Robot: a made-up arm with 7 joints.
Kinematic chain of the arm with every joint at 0, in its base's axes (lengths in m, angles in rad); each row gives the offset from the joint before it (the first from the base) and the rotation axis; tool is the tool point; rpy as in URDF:
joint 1: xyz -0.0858 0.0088 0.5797 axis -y
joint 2: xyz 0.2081 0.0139 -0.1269 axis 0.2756 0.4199 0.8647
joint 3: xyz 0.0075 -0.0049 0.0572 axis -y
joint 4: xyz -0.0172 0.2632 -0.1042 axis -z
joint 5: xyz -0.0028 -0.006 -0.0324 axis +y
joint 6: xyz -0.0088 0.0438 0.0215 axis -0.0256 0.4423 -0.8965
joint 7: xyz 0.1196 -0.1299 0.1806 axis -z
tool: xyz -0.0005 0.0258 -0.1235 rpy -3.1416 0 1.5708
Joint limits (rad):
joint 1: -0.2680..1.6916
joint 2: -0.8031..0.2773
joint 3: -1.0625..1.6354
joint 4: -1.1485..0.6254
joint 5: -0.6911..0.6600
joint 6: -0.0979..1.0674
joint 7: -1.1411..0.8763
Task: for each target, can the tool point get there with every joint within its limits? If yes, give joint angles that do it. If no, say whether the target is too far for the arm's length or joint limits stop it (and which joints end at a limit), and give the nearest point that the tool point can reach.
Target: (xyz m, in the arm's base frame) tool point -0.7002 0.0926 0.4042
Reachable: no: joint limits stop it (at a limit: joint 1, joint 2, joint 4, joint 5, joint 6, joint 7) | nearest point -0.1055 0.1840 0.4637 | short by 0.605 m
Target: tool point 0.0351 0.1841 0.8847
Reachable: yes | joints 1.5200 -0.2110 0.3686 -0.5535 -0.4856 0.4285 -0.7589
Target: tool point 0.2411 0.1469 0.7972
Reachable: yes | joints 1.0102 -0.3078 0.1309 0.0970 0.3829 0.1987 0.0487
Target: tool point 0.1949 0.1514 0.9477
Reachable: yes | joints 1.2740 -0.5854 -0.0196 -0.4483 0.3481 0.2133 -0.0326
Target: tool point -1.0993 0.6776 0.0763
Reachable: no: too far | nearest point -0.1043 0.3753 0.3844 | short by 1.085 m
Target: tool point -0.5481 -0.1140 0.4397
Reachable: no: joint limits stop it (at a limit: joint 1, joint 2, joint 4, joint 5, joint 6, joint 7) | nearest point -0.0897 0.1416 0.4727 | short by 0.526 m
